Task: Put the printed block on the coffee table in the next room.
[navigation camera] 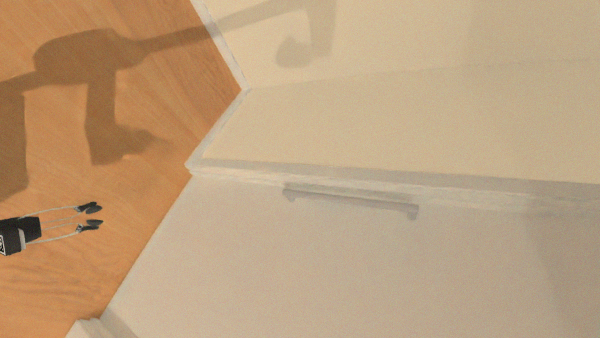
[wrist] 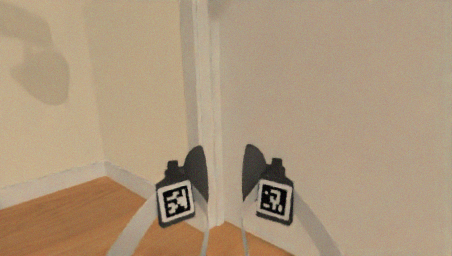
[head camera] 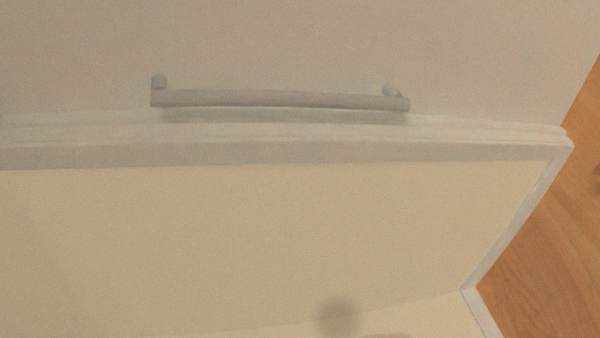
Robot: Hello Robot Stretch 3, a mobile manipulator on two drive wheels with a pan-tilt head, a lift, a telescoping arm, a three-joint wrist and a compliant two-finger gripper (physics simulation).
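Places are measured from the robot's base along level axes (x up, y ahead, z left), in metres.
Pixels of known places: gripper, fingertip midpoint: point(navigation camera: 102, 214).
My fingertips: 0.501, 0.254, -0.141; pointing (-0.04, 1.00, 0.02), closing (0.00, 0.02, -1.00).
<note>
Behind a point stands the place of what it marks, as x, y, z.
My gripper point(navigation camera: 95, 215) {0.501, 0.254, -0.141} point(wrist: 225, 164) {0.501, 0.254, -0.141} is open, with a gap between its two dark fingertips and no object between them. In the navigation camera view it is at the left, over the wood floor. In the wrist view its fingers stand in front of a white door frame point(wrist: 202, 100) and a pale door-like panel point(wrist: 340, 100). The printed block and the coffee table do not show in these views.
The pale panel point(head camera: 300, 40) {1.028, 0.812, -0.240} point(navigation camera: 325, 265) {1.025, 0.718, -0.351} carries a long bar handle point(head camera: 280, 99) {1.070, 0.810, -0.118} point(navigation camera: 350, 198) {1.078, 0.814, -0.111}. Beige walls point(head camera: 250, 225) {1.081, 1.036, 0.148} point(navigation camera: 400, 120) {1.234, 1.104, 0.228} point(wrist: 140, 90) with white baseboards meet at a corner beside the frame. Wood floor point(head camera: 550, 250) {0.000, 0.963, 0.340} point(navigation camera: 60, 280) {0.000, 0.224, -0.531} point(wrist: 60, 225) shows, with a robot-shaped shadow point(navigation camera: 100, 60) {0.000, 0.402, 0.460}.
</note>
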